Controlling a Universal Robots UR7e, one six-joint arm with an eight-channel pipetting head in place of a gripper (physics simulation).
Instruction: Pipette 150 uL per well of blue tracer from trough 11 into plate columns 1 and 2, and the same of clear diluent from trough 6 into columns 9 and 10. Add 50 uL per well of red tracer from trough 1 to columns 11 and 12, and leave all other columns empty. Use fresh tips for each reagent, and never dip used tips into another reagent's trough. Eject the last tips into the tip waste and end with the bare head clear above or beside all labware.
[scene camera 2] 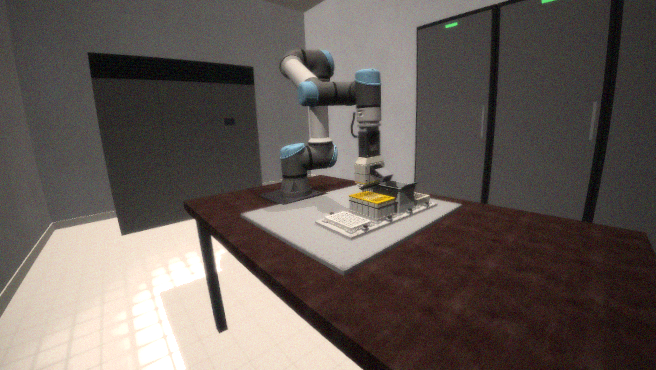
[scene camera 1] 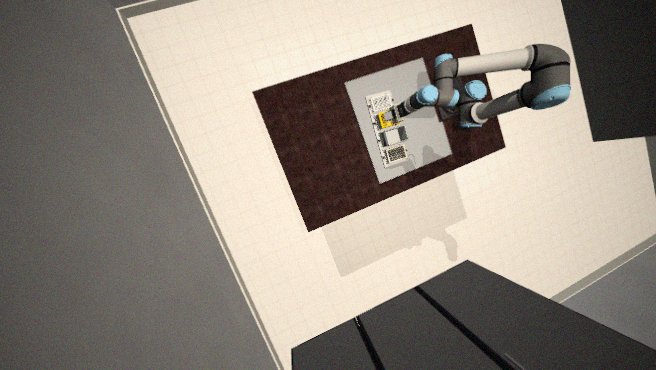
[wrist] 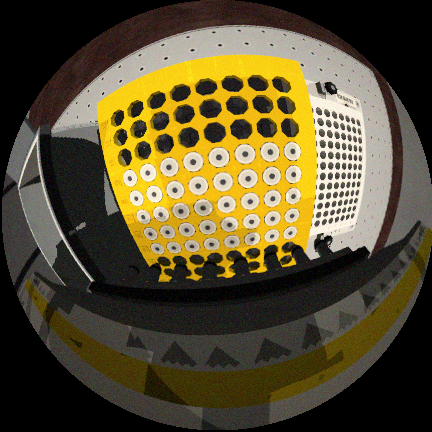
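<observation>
The pipetting head (scene camera 1: 401, 111) (scene camera 2: 369, 184) points down low over the yellow tip rack (scene camera 1: 382, 120) (scene camera 2: 371, 198) (wrist: 200, 65). In the wrist view its row of black nozzles (wrist: 227, 267) is at the rack's near rows, and no tips show on them. The rack has three empty rows at the far side, several full rows of white tips in the middle and empty holes near the nozzles. The white well plate (scene camera 1: 381, 101) (scene camera 2: 347, 220) (wrist: 342, 165) is beside the rack. The trough block (scene camera 1: 396, 153) (scene camera 2: 421, 197) is at the other end; its liquids are too small to tell.
The dark tip waste bin (scene camera 1: 403, 132) (scene camera 2: 407, 197) (wrist: 52, 200) stands close beside the tip rack, between it and the trough block, with high walls. The labware stands in a line on a grey board (scene camera 1: 425, 135) (scene camera 2: 300, 235) on the dark table (scene camera 1: 300, 150) (scene camera 2: 475, 275).
</observation>
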